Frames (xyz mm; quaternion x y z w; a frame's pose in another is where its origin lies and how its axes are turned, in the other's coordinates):
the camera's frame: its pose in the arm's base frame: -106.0 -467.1 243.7 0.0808 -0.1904 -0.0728 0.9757
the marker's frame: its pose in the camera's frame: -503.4 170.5 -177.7 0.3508 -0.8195 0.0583 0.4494
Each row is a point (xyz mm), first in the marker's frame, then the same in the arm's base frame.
Working: the marker's frame: its pose in the arm's base frame: -480.5 -190.5 -68.3 0.3078 -0.9154 0.0247 0.2583

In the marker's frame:
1: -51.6 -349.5 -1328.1
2: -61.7 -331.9 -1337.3
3: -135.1 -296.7 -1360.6
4: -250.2 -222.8 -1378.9
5: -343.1 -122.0 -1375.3
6: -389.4 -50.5 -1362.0
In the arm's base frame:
1: 363.8 -173.6 1016.0
2: 364.7 -151.9 1021.0
3: 404.7 -78.2 1009.3
4: 448.5 48.7 977.4
5: 451.6 180.7 940.4
6: 435.7 261.4 914.4

